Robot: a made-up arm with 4 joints.
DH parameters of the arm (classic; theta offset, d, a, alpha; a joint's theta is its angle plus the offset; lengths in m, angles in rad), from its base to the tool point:
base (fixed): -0.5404 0 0.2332 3.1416
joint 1: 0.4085 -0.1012 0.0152 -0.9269
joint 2: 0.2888 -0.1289 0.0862 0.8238
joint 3: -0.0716 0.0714 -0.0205 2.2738
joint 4: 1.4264 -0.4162 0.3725 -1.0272
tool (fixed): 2.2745 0.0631 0 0
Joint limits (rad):
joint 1: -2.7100..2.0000
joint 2: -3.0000..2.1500
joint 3: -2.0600..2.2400
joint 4: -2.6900..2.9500
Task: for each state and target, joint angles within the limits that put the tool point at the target. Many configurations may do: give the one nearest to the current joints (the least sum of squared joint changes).
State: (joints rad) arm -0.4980 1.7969 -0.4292 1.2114
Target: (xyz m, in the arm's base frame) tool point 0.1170 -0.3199 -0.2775
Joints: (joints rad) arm -0.4147 1.6822 -0.3258 1.5727
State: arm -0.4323 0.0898 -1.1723 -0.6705
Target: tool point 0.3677 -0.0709 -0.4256
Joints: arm -0.7756 -0.3097 -1.2304 -0.1892
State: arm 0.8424 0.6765 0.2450 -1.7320
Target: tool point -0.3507 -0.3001 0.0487
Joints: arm 1.4226 0.3080 -0.1927 -1.3276
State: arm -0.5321 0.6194 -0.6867 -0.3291
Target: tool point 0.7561 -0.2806 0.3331
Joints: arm -1.0265 1.0763 -1.0148 -1.1531
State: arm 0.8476 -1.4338 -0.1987 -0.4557
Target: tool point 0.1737 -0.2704 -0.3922
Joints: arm 0.0729 -1.3599 0.3871 -1.2964
